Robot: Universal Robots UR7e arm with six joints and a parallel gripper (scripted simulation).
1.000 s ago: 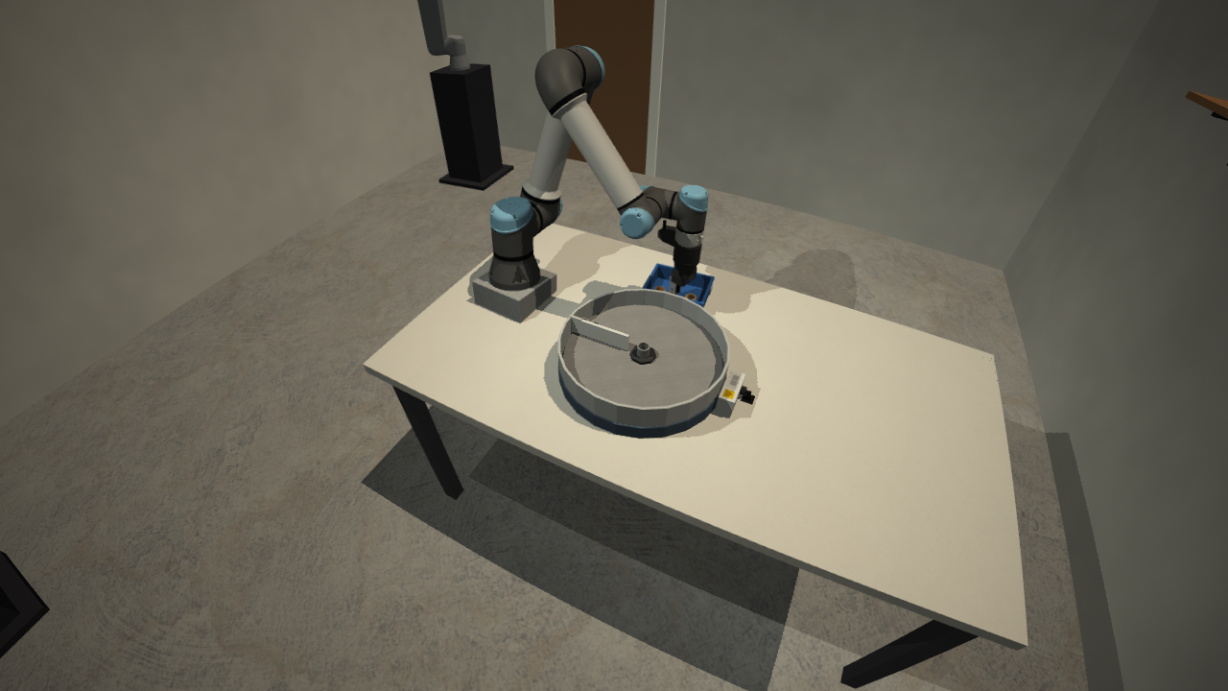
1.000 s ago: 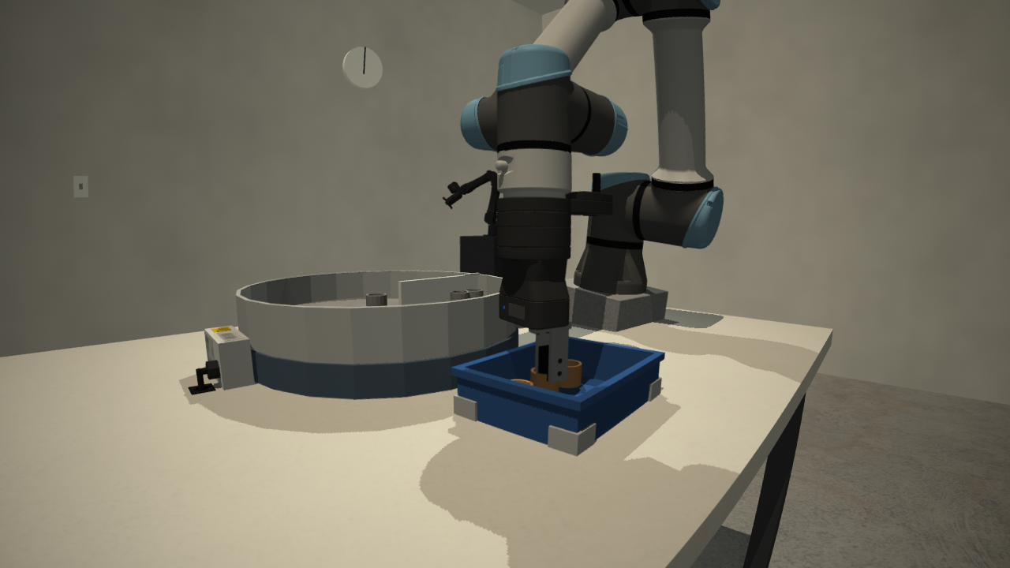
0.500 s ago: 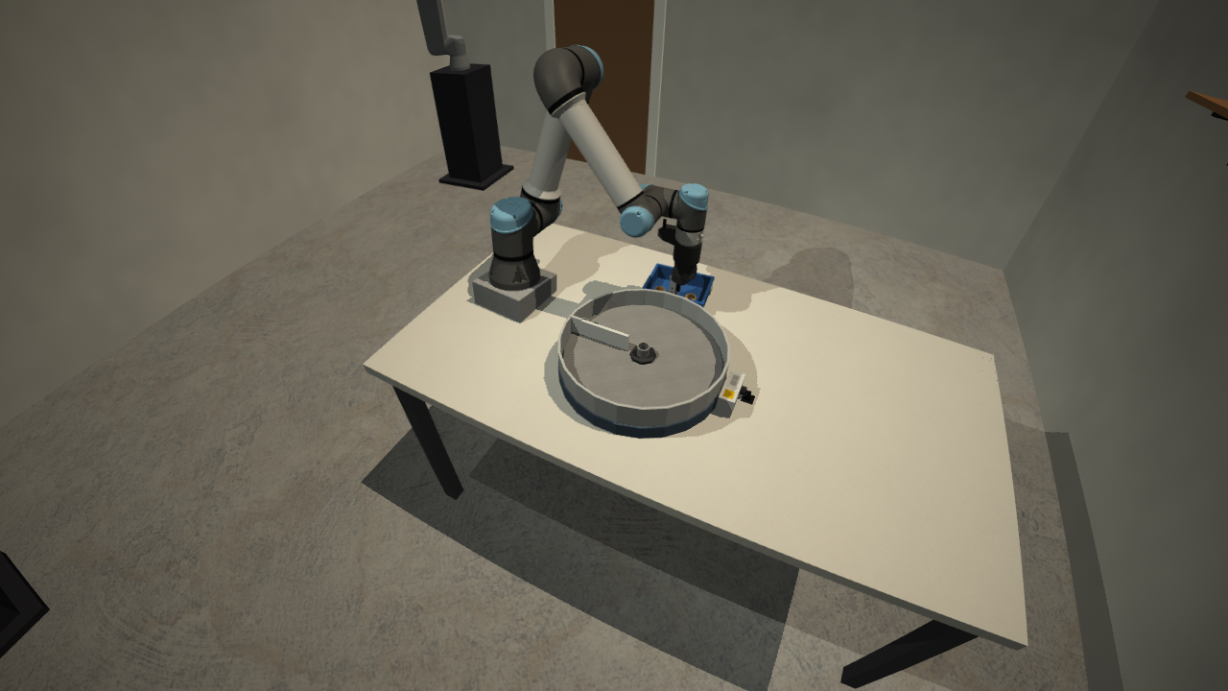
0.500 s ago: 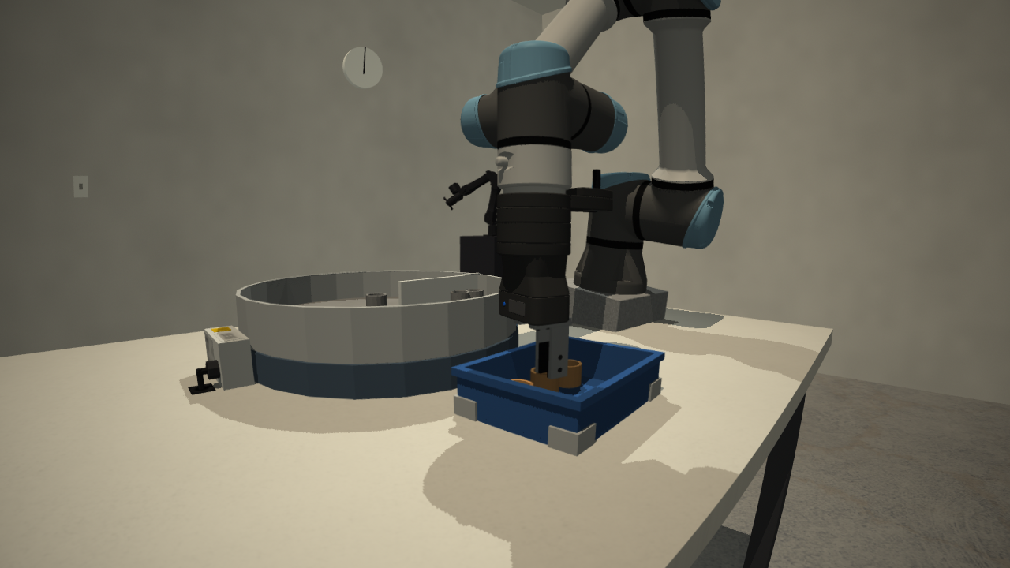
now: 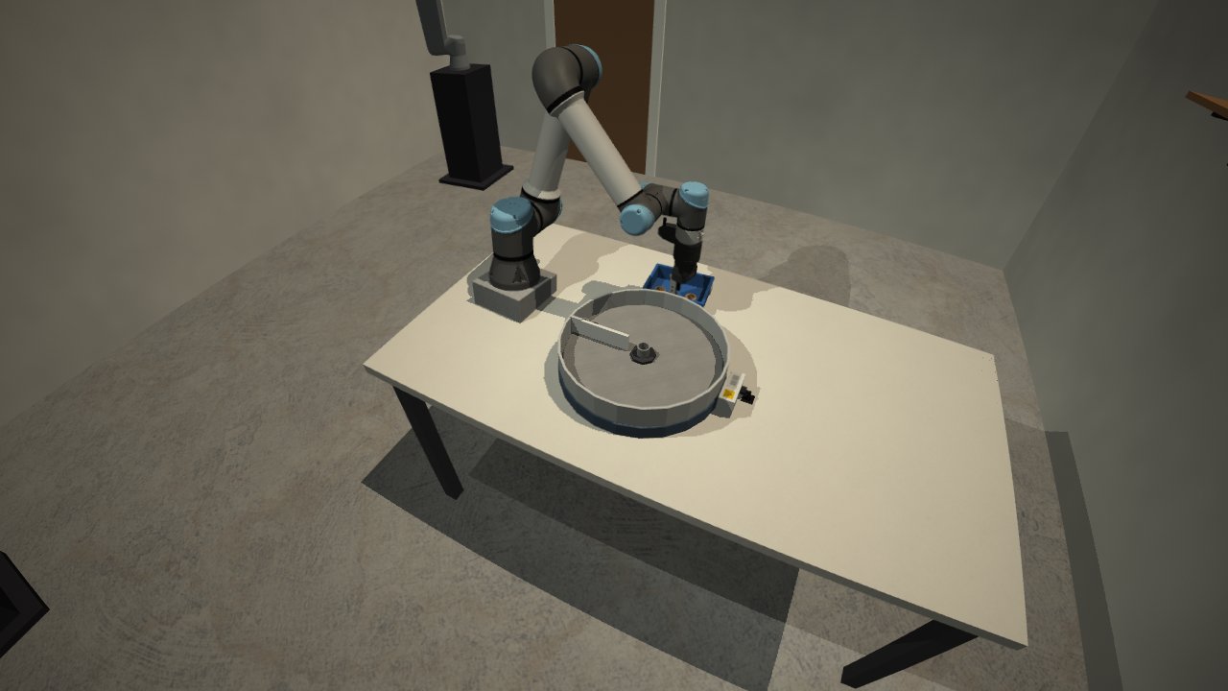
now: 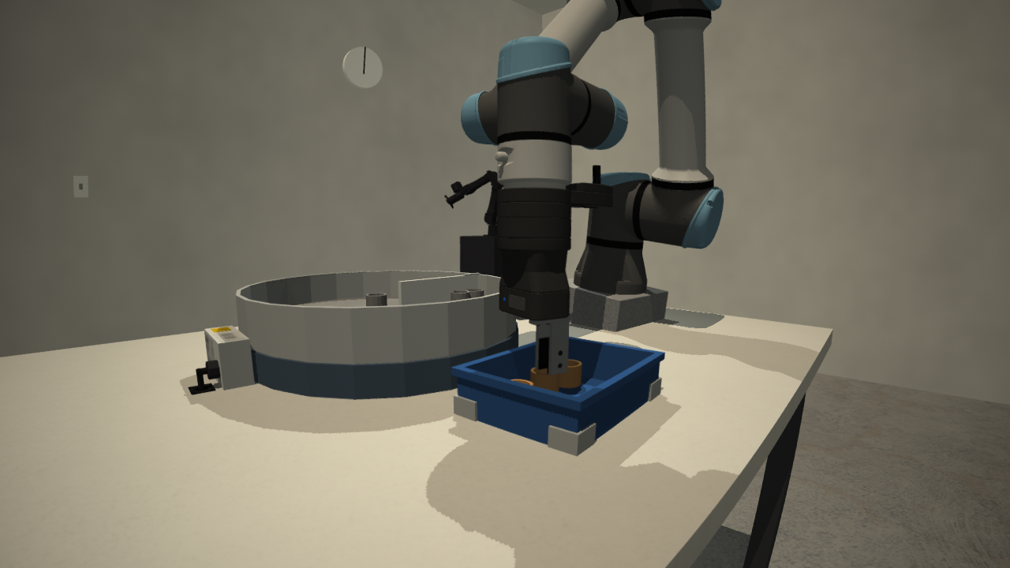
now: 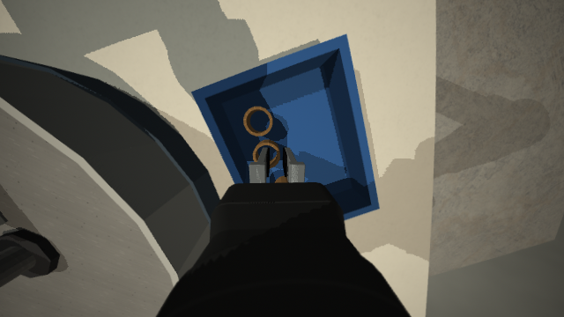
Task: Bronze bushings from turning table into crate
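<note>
Right now my hand is 10 mm short of the blue crate, 20 mm to the right of it and 30 mm above it. The rest, counted from my hand: turning table (30 mm ahead, 320 mm to the right).
</note>
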